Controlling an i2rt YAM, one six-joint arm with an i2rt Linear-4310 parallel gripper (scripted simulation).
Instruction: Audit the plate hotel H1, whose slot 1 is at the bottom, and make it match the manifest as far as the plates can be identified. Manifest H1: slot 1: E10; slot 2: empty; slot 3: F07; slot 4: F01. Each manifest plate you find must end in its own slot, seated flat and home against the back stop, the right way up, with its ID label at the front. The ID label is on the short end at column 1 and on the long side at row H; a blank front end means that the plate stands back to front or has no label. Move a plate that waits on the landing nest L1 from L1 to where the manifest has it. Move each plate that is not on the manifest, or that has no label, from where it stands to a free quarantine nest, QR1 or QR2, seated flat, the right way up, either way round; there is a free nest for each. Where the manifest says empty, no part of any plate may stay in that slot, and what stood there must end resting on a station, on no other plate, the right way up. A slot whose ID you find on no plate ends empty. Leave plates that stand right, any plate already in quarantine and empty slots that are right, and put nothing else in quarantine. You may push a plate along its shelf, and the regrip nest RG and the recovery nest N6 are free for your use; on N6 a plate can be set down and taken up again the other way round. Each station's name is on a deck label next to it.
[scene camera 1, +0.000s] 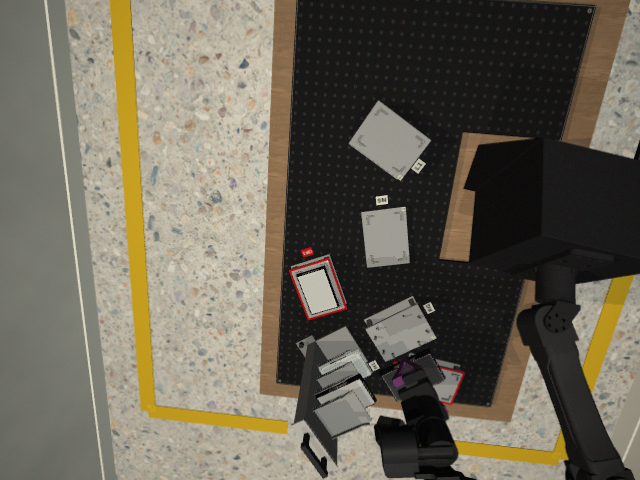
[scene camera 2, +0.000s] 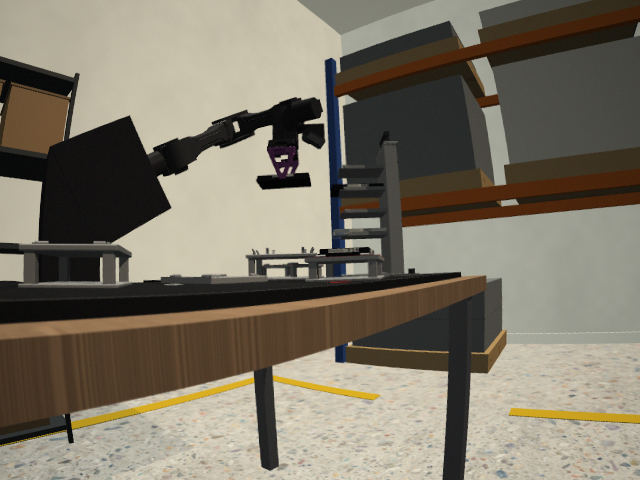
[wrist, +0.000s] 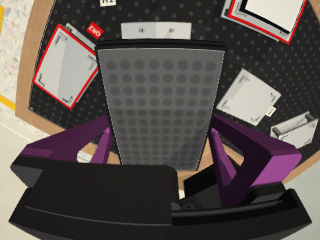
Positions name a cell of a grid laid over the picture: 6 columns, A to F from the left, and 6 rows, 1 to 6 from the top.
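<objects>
My gripper is visible to me in scene camera 1 (D5). I see my gripper in scene camera 2 (C3) as well, and my gripper also shows in the wrist view (D3).
</objects>
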